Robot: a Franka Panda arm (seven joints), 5 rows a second.
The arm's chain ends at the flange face. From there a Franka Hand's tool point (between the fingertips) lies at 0.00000 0.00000 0.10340 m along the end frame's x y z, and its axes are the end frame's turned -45 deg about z.
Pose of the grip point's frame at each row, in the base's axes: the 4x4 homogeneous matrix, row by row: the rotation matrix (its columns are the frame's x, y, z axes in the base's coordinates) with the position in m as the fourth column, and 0 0 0 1 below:
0.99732 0.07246 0.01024 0.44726; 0.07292 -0.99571 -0.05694 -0.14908; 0.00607 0.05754 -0.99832 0.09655; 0 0 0 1
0.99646 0.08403 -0.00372 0.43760; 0.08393 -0.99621 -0.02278 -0.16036; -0.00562 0.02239 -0.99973 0.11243; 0 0 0 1
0.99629 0.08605 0.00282 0.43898; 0.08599 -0.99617 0.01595 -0.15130; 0.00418 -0.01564 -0.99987 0.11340; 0 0 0 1
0.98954 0.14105 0.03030 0.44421; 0.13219 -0.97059 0.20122 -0.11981; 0.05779 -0.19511 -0.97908 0.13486; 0 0 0 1
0.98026 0.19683 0.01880 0.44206; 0.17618 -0.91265 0.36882 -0.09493; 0.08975 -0.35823 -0.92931 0.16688; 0 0 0 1
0.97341 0.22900 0.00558 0.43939; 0.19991 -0.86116 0.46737 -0.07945; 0.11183 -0.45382 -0.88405 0.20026; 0 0 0 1
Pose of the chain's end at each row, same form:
0.75645 -0.65397 0.01024 0.44620; -0.65251 -0.75564 -0.05694 -0.14319; 0.04498 0.03639 -0.99832 0.19978; 0 0 0 1
0.76402 -0.64519 -0.00372 0.43798; -0.64508 -0.76377 -0.02278 -0.15800; 0.01186 0.01981 -0.99973 0.21580; 0 0 0 1
0.76533 -0.64364 0.00282 0.43869; -0.64359 -0.76520 0.01595 -0.15295; -0.00810 -0.01401 -0.99987 0.21679; 0 0 0 1
0.79945 -0.59997 0.03030 0.44108; -0.59284 -0.77978 0.20122 -0.14062; -0.09710 -0.17883 -0.97908 0.23610; 0 0 0 1
0.83233 -0.55397 0.01880 0.44012; -0.52076 -0.76992 0.36882 -0.13307; -0.18984 -0.31677 -0.92931 0.26297; 0 0 0 1
0.85023 -0.52638 0.00558 0.43881; -0.46757 -0.75029 0.46737 -0.12778; -0.24182 -0.39997 -0.88405 0.29167; 0 0 0 1

